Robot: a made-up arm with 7 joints.
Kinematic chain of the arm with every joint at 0, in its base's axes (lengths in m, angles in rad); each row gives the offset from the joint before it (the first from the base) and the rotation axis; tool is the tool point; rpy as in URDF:
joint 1: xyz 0 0 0.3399 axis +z
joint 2: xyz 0 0 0 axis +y
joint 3: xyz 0 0 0.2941 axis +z
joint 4: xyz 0.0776 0 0 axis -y
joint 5: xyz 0.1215 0 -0.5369 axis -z
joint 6: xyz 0 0 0 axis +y
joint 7: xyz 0.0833 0 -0.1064 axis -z
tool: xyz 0 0 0 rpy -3.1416 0 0
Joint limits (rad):
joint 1: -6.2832..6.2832
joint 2: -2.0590..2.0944
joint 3: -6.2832..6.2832
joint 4: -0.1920..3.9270
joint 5: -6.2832..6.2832
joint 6: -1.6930..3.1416
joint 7: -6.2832..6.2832
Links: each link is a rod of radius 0.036 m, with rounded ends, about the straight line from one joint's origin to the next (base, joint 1, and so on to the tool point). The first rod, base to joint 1, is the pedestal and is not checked.
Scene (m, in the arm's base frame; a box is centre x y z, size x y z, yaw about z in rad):
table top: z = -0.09
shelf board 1: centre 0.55 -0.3 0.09 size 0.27 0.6 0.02 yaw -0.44
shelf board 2: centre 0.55 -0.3 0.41 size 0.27 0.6 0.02 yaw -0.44
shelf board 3: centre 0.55 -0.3 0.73 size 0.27 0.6 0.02 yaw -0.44
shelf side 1: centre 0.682 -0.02 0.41 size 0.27 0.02 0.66 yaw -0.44
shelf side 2: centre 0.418 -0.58 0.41 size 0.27 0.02 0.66 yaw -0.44
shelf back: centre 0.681 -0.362 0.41 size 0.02 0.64 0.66 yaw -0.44
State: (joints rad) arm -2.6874 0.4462 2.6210 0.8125 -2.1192 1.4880 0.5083
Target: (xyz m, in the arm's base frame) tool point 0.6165 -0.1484 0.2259
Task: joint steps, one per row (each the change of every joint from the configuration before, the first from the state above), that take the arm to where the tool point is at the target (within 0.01 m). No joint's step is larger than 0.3 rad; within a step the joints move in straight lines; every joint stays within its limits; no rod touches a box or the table.
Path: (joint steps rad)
1: -0.0068 0.2612 0.1308 -0.2165 0.0863 0.2380 0.0000
2: -0.0069 0.2612 0.1308 -0.2164 0.0864 0.2380 0.0000
3: -0.0068 0.2611 0.1308 -0.2165 0.0863 0.2380 0.0000
4: 0.0232 -0.2297 -0.0416 -0.0545 0.0127 -0.0023 0.0000
5: 0.0231 -0.2297 -0.0416 -0.0546 0.0127 -0.0024 0.0000
6: 0.0232 -0.2298 -0.0417 -0.0546 0.0127 -0.0024 0.0000
7: -0.0314 -0.2145 -0.0903 0.2499 -0.1067 -0.2813 0.0000
8: -0.0314 -0.2145 -0.0904 0.2499 -0.1068 -0.2812 0.0000
9: -0.0314 -0.2145 -0.0903 0.2499 -0.1067 -0.2813 0.0000

